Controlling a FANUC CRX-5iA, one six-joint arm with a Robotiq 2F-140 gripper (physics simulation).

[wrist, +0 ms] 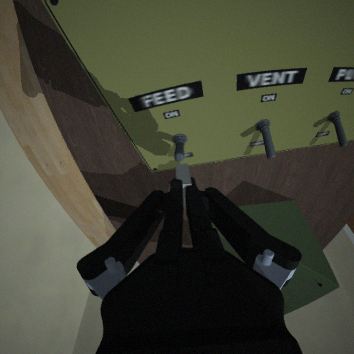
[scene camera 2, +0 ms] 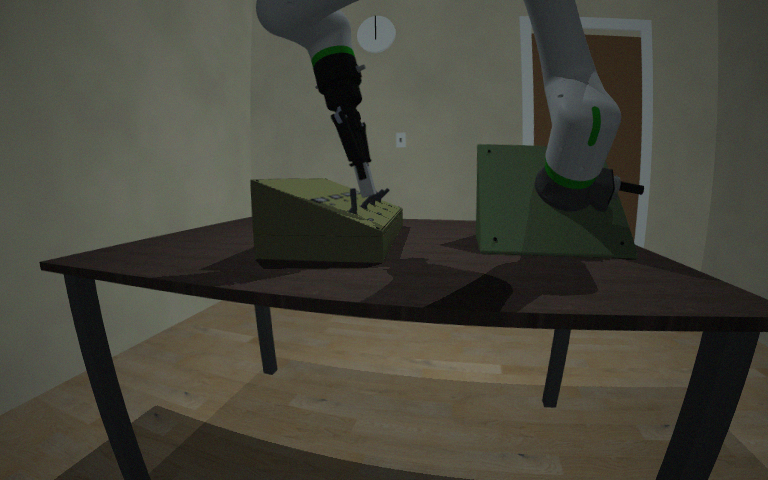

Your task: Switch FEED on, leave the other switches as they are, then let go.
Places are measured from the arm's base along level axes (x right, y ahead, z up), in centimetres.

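Pixels of known places: gripper, between the fingertips: (wrist: 181, 172) (scene camera 2: 369, 195); arm's base, origin of its link: (scene camera 2: 564, 188).
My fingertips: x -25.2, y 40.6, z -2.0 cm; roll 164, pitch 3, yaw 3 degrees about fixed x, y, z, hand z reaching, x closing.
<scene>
Ahead of a thing's pixels: the offset from my fingertips to its middle. "*": to the spot under its first point. Level surfaces: height alone.
The FEED switch {dz -0.7, dx -0.4, dy +3.3 cm} (scene camera 2: 353, 200) (wrist: 179, 147) is the lever nearest scene camera 2. It stands nearly upright there and looks shorter in the wrist view than the VENT switch {* dz -1.0, dx +11.3, dy +5.2 cm} (wrist: 267, 139). The VENT lever and the partly visible third lever {* dz -1.2, dx +22.7, dy +7.9 cm} (wrist: 338, 129) lean toward the panel's low edge, away from their ON labels. My gripper (scene camera 2: 367, 186) (wrist: 181, 172) is shut and empty. Its fingertips are close beside the FEED lever, on the low-edge side; whether they touch it I cannot tell. The olive switch box {dz -6.2, dx +15.4, dy +14.4 cm} (scene camera 2: 317, 226) (wrist: 200, 40) carries the switches on its sloped top.
A green box (scene camera 2: 506, 198) (wrist: 277, 225) stands on the dark table {dz -12.1 cm} (scene camera 2: 186, 254), right of the switch box in the scene view. Another arm part (scene camera 2: 583, 130) hangs in front of it. The table's edge and the wooden floor (wrist: 30, 125) show at the left of the wrist view.
</scene>
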